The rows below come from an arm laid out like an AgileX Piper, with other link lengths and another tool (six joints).
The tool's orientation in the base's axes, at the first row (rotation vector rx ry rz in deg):
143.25 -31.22 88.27
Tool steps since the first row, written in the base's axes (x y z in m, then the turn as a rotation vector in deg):
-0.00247 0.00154 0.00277 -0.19 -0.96 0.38
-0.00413 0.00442 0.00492 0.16 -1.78 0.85
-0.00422 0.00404 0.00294 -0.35 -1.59 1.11
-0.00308 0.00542 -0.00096 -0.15 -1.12 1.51
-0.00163 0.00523 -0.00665 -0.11 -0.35 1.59
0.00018 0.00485 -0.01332 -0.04 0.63 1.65
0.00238 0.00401 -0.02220 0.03 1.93 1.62
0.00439 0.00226 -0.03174 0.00 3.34 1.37
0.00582 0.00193 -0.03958 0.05 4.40 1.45
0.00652 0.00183 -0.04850 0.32 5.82 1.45
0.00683 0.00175 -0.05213 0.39 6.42 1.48
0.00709 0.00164 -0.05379 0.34 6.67 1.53
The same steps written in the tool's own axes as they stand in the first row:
0.00111 -0.00063 -0.00381 0.48 0.94 -0.03
0.00170 -0.00278 -0.00708 1.22 1.53 0.31
-0.00001 -0.00228 -0.00613 1.20 1.54 -0.30
-0.00331 -0.00376 -0.00383 1.53 1.00 -0.46
-0.00773 -0.00381 0.00005 1.44 0.27 -0.71
-0.01282 -0.00377 0.00473 1.31 -0.66 -0.99
-0.01961 -0.00332 0.01090 1.02 -1.88 -1.33
-0.02687 -0.00192 0.01750 0.47 -3.16 -1.68
-0.03316 -0.00171 0.02239 0.32 -4.16 -2.01
-0.04076 -0.00137 0.02710 0.11 -5.57 -2.24
-0.04384 -0.00120 0.02905 0.03 -6.15 -2.38
-0.04518 -0.00111 0.03007 0.00 -6.37 -2.53

